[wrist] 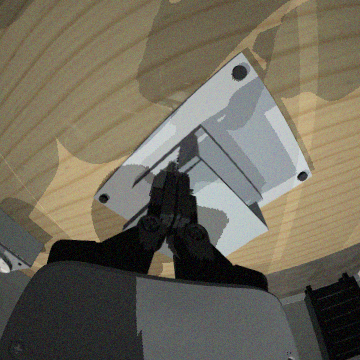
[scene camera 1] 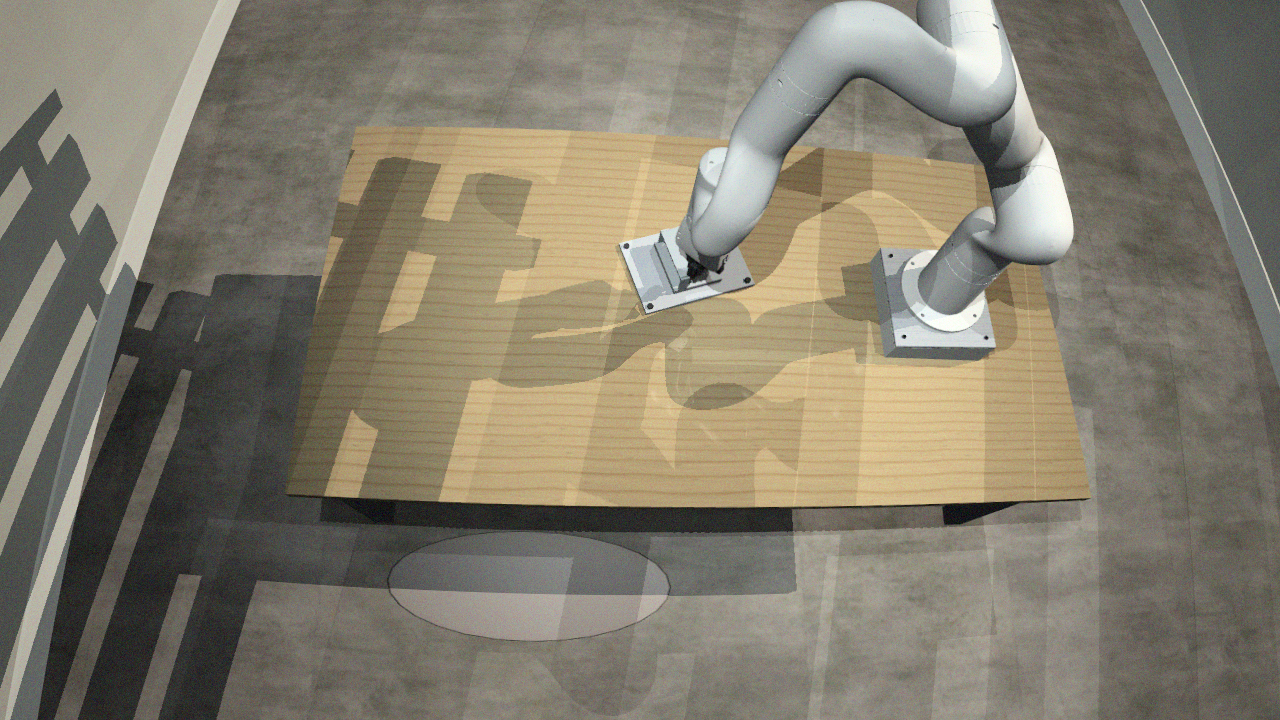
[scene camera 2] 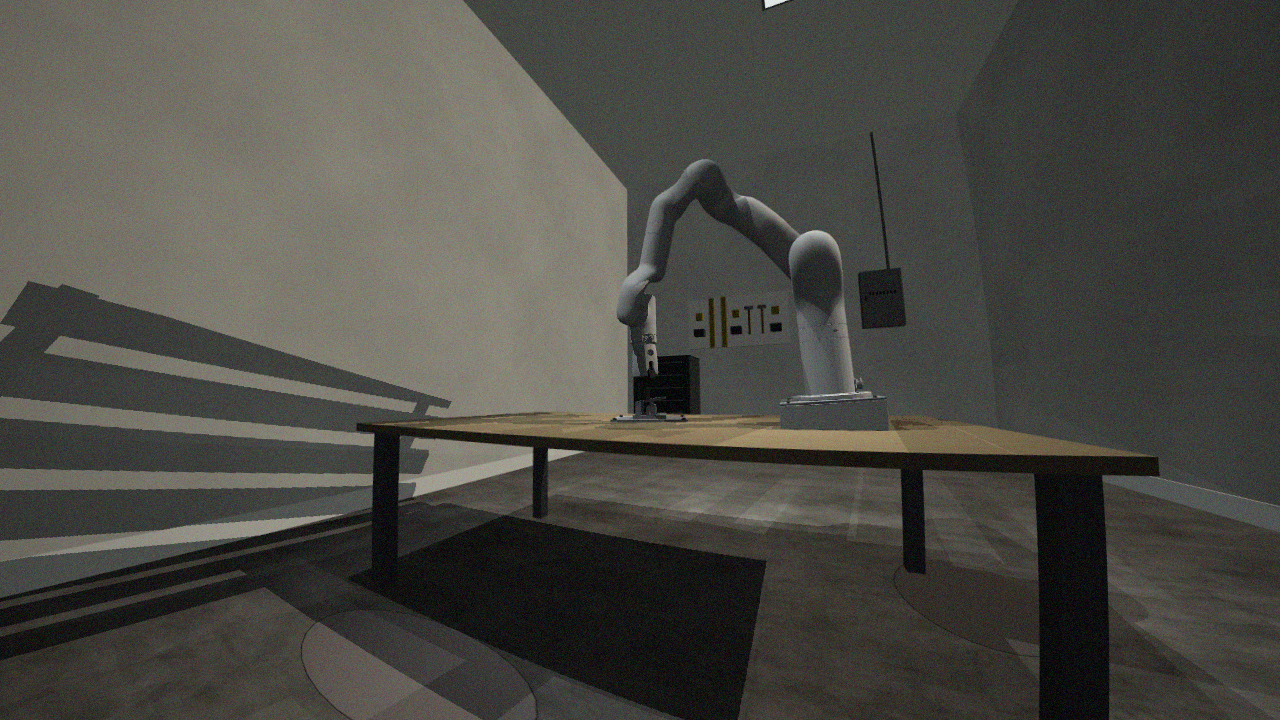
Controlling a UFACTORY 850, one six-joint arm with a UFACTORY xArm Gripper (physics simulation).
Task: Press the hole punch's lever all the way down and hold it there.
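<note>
The grey hole punch [scene camera 1: 637, 265] [scene camera 2: 624, 419] [wrist: 286, 127] sits on the wooden table, its flat base with dark bolts at the corners. Its lever, a pale plate [wrist: 240, 225], lies low over the base and looks close to level in scene camera 2. My gripper [scene camera 1: 695, 274] [scene camera 2: 648, 405] [wrist: 172, 188] is shut and empty, pointing down, with its black fingertips at the lever. They appear to touch it. The fingers and wrist hide part of the lever, so I cannot tell whether it is fully down.
The wooden table [scene camera 1: 554, 429] [scene camera 2: 966, 443] carries the arm's square base block [scene camera 1: 948, 344] [scene camera 2: 834, 413] [wrist: 17, 235], to the right in scene camera 1. A dark drawer cabinet [scene camera 2: 682, 380] [wrist: 337, 315] stands beyond the table.
</note>
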